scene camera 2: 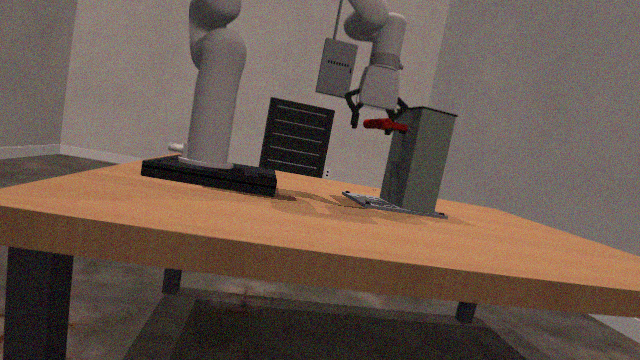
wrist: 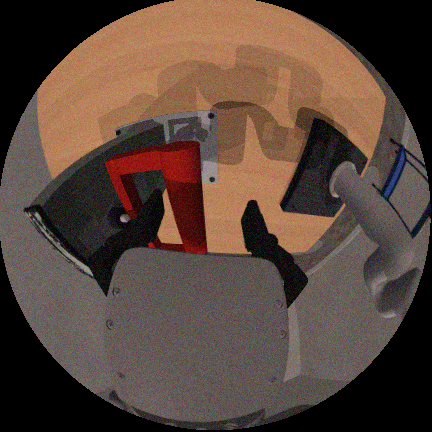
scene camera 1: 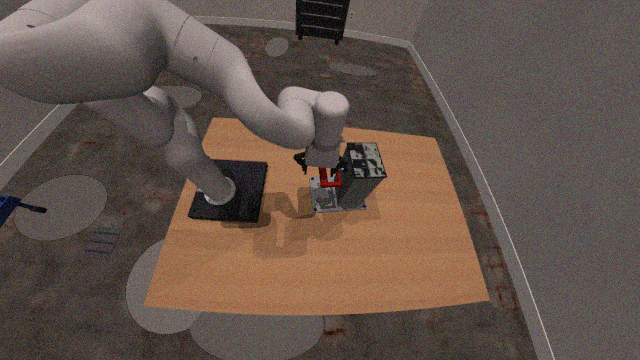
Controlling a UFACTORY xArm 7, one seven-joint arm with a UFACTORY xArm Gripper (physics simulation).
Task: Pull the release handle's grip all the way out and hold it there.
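The red release handle [scene camera 1: 330, 184] [scene camera 2: 382, 124] [wrist: 187, 205] is a frame with a thick grip bar, close against the side of the tall grey housing [scene camera 1: 357, 190] [scene camera 2: 430, 160] [wrist: 70, 195]. A short stub of its pale rod [wrist: 124, 218] shows at the housing's hole in the wrist view. My gripper [scene camera 1: 319, 173] [scene camera 2: 371, 129] [wrist: 203, 204] is open and points down over the grip. One finger reaches into the handle's loop, the other is on the outer side, with a wide gap between it and the bar. The rod is mostly hidden in the scene views.
The housing stands on a grey base plate [scene camera 1: 315, 204] [scene camera 2: 370, 201] [wrist: 210, 155] on the wooden table [scene camera 1: 320, 280] [scene camera 2: 300, 235] [wrist: 150, 30]. The arm's black mount [scene camera 1: 250, 192] [scene camera 2: 210, 181] [wrist: 310, 175] is on the handle's outer side. A dark cabinet [scene camera 1: 322, 21] [scene camera 2: 300, 140] stands beyond the table.
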